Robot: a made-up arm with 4 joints.
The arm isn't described. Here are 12 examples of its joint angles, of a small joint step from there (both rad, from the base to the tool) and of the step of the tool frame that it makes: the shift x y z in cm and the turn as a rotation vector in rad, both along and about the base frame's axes.
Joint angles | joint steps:
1: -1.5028 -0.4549 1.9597 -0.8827 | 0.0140 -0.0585 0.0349 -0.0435
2: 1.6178 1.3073 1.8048 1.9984 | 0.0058 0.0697 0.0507 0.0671
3: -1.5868 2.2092 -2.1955 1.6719 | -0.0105 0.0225 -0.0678 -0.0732
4: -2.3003 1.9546 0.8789 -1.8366 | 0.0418 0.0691 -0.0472 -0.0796
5: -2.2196 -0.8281 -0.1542 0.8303 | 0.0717 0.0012 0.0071 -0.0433
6: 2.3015 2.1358 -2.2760 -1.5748 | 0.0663 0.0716 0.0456 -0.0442
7: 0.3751 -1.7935 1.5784 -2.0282 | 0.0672 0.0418 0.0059 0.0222
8: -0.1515 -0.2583 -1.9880 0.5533 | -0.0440 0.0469 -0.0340 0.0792
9: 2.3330 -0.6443 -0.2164 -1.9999 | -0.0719 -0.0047 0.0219 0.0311
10: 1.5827 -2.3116 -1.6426 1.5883 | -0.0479 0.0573 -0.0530 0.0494
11: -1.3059 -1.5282 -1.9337 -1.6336 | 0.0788 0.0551 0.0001 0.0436
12: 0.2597 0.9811 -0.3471 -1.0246 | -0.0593 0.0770 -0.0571 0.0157
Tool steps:
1: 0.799 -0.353 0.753 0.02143 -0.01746 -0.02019
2: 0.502 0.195 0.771 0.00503 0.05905 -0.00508
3: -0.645 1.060 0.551 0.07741 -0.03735 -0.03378
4: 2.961 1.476 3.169 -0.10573 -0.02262 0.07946
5: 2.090 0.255 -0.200 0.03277 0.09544 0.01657
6: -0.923 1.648 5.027 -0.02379 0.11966 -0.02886
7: -0.936 -0.014 -2.039 0.01837 0.06137 -0.00692
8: 0.764 2.420 -0.459 0.11259 -0.00362 0.04542
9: 3.684 0.141 0.443 -0.00044 -0.10939 -0.00181
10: 0.091 -1.796 1.338 -0.03702 -0.01089 -0.10690
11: 2.965 -1.913 1.666 0.04347 0.07972 0.08685
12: 1.065 0.725 -2.433 0.08458 -0.11557 -0.00186
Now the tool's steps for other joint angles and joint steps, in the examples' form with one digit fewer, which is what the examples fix.
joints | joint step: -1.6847 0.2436 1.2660 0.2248 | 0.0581 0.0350 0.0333 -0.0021
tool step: 0.86 0.89 0.17 0.0288 0.0673 0.0396
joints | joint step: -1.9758 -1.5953 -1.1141 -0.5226 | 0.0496 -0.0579 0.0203 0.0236
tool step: 1.07 1.86 1.98 0.0028 0.0299 -0.0385
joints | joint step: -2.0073 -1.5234 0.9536 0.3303 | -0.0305 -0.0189 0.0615 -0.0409
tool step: 0.01 0.61 1.34 0.0158 -0.0911 0.0246
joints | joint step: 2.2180 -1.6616 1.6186 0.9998 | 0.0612 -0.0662 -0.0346 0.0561
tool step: 1.03 0.09 -0.35 0.0720 0.0953 0.0990
